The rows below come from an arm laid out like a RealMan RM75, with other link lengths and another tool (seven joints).
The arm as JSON. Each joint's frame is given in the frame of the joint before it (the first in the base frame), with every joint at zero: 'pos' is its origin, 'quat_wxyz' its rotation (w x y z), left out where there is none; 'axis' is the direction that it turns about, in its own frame. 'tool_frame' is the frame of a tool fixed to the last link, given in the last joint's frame.
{
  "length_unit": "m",
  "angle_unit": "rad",
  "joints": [
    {
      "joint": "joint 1",
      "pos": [
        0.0,
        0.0,
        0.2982
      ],
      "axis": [
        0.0,
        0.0,
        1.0
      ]
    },
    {
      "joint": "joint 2",
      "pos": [
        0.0,
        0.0,
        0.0
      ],
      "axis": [
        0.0,
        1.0,
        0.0
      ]
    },
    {
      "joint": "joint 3",
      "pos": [
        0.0,
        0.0,
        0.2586
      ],
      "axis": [
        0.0,
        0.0,
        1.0
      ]
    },
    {
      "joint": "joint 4",
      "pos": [
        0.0,
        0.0,
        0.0
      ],
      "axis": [
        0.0,
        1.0,
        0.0
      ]
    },
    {
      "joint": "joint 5",
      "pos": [
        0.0,
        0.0,
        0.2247
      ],
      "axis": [
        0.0,
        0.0,
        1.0
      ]
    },
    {
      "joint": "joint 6",
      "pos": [
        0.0,
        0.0,
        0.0
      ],
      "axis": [
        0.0,
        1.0,
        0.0
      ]
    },
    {
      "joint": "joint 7",
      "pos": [
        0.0,
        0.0,
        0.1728
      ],
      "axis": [
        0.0,
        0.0,
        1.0
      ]
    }
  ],
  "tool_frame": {
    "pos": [
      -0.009,
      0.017,
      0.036
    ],
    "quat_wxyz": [
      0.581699,
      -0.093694,
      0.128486,
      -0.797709
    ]
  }
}
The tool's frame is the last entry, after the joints.
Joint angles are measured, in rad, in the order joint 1, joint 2, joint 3, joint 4, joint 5, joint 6, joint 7. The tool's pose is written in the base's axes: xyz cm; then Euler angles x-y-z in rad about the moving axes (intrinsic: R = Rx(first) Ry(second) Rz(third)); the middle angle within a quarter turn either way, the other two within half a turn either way. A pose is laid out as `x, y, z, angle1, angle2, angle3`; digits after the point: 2 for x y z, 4 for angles.
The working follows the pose.
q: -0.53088 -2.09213 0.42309 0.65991 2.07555 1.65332 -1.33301
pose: -25.25, 34.77, 2.13, -2.2942, 0.6527, -2.6712
Where each joint sits with the arm in this pose, in the base's axes (m; each line is computed from the numbers above, not from the rounded line before):
joint 1: 0.0000 0.0000 0.2982
joint 2: 0.0000 0.0000 0.2982
joint 3: -0.1934 0.1135 0.1694
joint 4: -0.1934 0.1135 0.1694
joint 5: -0.3514 0.2719 0.1899
joint 6: -0.3514 0.2719 0.1899
joint 7: -0.2713 0.3488 0.0575
the tool: -0.2525 0.3477 0.0213

